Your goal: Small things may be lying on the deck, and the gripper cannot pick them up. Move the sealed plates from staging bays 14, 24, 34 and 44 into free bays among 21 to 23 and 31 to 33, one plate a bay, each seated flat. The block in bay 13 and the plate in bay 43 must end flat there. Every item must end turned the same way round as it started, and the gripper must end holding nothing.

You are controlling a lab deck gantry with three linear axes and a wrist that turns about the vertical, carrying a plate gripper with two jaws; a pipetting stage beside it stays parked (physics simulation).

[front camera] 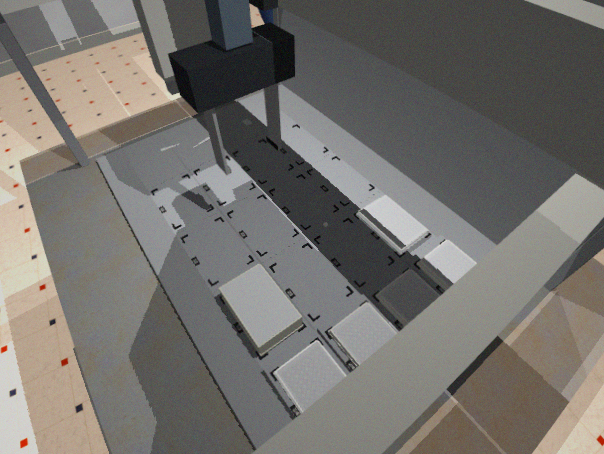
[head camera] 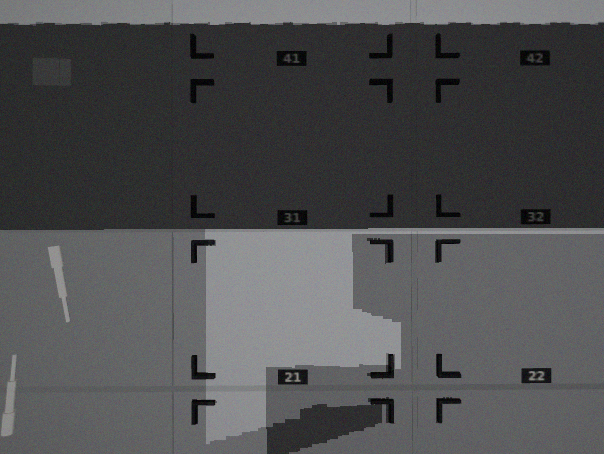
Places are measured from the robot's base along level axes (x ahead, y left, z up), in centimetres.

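Pixels of known places: gripper, fingertip midpoint: (front camera: 249, 156); robot's base, origin of the base link: (front camera: 153, 192).
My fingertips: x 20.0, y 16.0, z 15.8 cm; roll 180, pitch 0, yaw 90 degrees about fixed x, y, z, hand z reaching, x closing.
Observation:
Ahead of a thing's pixels: the offset from my fingertips to its top centre. "*": to the spot under its first point.
In the front view, sealed plates lie in staging bays 14 {dx +35.6, dy -11.7, dz -12.9 cm} (front camera: 310, 376), 24 (front camera: 362, 331), 34 (front camera: 407, 294) and 44 {dx +35.6, dy +20.4, dz -12.9 cm} (front camera: 450, 261); the near rail hides part of some. The plate in bay 34 is in shadow. The thick block {dx +19.2, dy -11.7, dz -11.6 cm} (front camera: 261, 306) lies flat in bay 13. The white plate {dx +19.2, dy +20.4, dz -14.3 cm} (front camera: 395, 220) lies in bay 43. My gripper (front camera: 251, 159) is open and empty, its two jaws wide apart above the deck around bays 21 and 31. No plate shows in bays 21 {* dx -13.4, dy -0.4, dz -15.8 cm} (head camera: 295, 300), 31 (head camera: 292, 150), 22 or 32.
Two thin pale stepped things {dx -28.8, dy +0.8, dz -15.0 cm} (head camera: 59, 280) {dx -32.1, dy -6.4, dz -15.0 cm} (head camera: 9, 400) lie left of the bay 21 column. A faint flat square {* dx -29.6, dy +14.9, dz -15.7 cm} (head camera: 51, 71) lies left of bay 41. A small round thing {dx +11.0, dy +9.4, dz -15.4 cm} (front camera: 325, 224) lies between bays 32 and 33. A raised rail (front camera: 425, 345) runs along the near side.

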